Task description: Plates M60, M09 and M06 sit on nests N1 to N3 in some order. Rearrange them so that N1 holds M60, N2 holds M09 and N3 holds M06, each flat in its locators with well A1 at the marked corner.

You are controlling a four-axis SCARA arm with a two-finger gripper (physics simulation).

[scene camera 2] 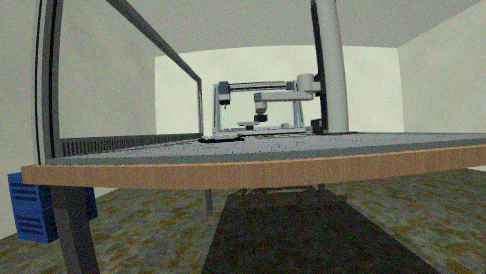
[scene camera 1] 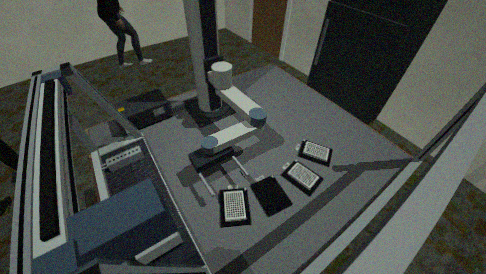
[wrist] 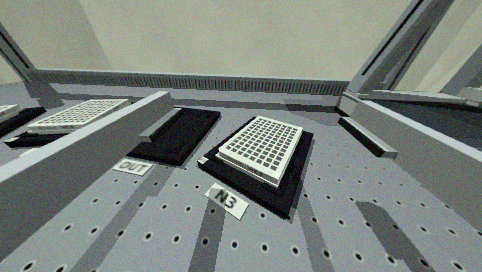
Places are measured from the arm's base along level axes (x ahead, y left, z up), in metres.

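Pixels of known places: gripper, fingertip midpoint: (scene camera 2: 238, 124) (scene camera 1: 231, 185) (wrist: 259, 107); arm's base, origin of the base link: (scene camera 1: 210, 107).
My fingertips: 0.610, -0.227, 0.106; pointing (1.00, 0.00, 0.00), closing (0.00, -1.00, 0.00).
Note:
Ahead of a thing's pixels: the offset from my fingertips to its top centre, as dx, dy, dz. "*": to the spot under its first point.
My gripper (scene camera 1: 230, 184) (wrist: 259, 107) is open and empty, its fingers wide apart, above the table on the near side of the N3 nest. A white plate {+0.051, -0.018, -0.067} (scene camera 1: 235, 205) (wrist: 262, 145) sits on the black N3 nest (scene camera 1: 236, 223) (wrist: 296, 185) and looks flat, between the fingers' lines in the wrist view. Its printed name is too blurred to read. Another white plate {+0.110, +0.331, -0.067} (scene camera 1: 303, 175) (wrist: 80, 114) sits on the N2 nest, left of OUT in the wrist view. A third plate {+0.044, +0.501, -0.067} (scene camera 1: 316, 149) (wrist: 7, 110) sits on the N1 nest, partly cut off in the wrist view.
The black OUT nest {+0.095, +0.146, -0.077} (scene camera 1: 271, 196) (wrist: 192, 132) bears no plate and lies between N2 and N3; the left finger partly covers it in the wrist view. A framed machine {* +0.111, -0.312, +0.395} (scene camera 1: 115, 205) stands beside the table's nest area. The arm's column (scene camera 1: 202, 60) (scene camera 2: 334, 75) rises behind.

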